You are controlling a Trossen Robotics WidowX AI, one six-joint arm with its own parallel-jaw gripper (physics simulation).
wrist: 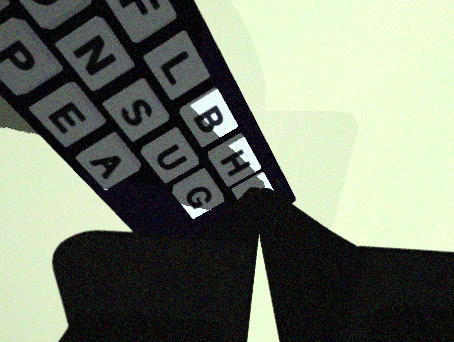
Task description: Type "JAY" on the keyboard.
Note:
I see my gripper [258, 197] and a dark keyboard [145, 203].

